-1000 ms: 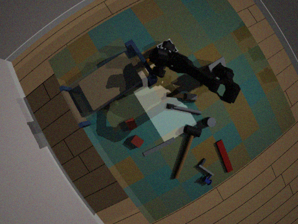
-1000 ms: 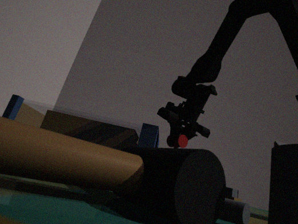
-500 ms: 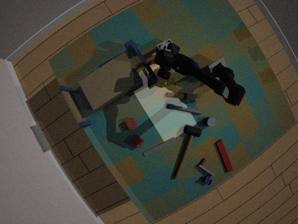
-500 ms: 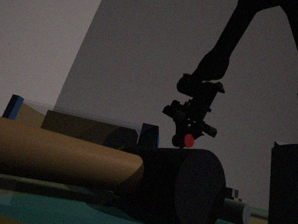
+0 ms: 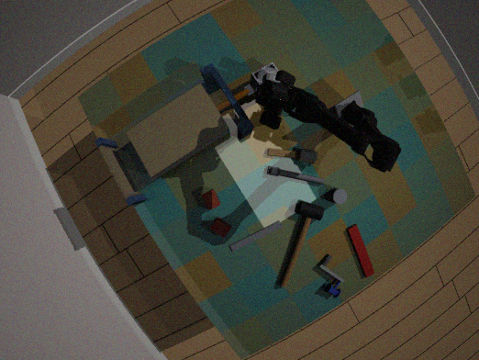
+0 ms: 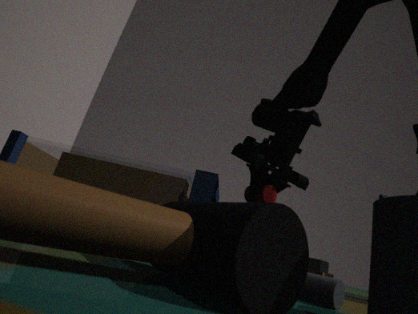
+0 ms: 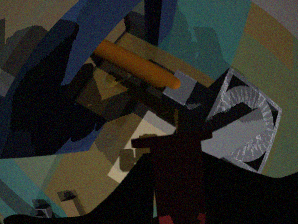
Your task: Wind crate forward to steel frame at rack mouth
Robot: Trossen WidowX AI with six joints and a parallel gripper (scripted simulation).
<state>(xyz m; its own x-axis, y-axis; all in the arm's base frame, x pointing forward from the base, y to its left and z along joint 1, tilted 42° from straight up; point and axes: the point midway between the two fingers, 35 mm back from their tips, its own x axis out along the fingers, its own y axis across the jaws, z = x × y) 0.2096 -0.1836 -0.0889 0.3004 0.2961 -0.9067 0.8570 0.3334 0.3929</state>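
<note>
The red-knobbed crank lies 30 mm below my gripper tip, 30 mm behind it and 20 mm to the right of it. Also, from my gripper tip: grey winch 100 mm below, 90 mm behind, 70 mm to the right; then red knob 10 mm to the left, 10 mm behind; then blue steel frame 80 mm to the right, 80 mm ahead, 30 mm below.
</note>
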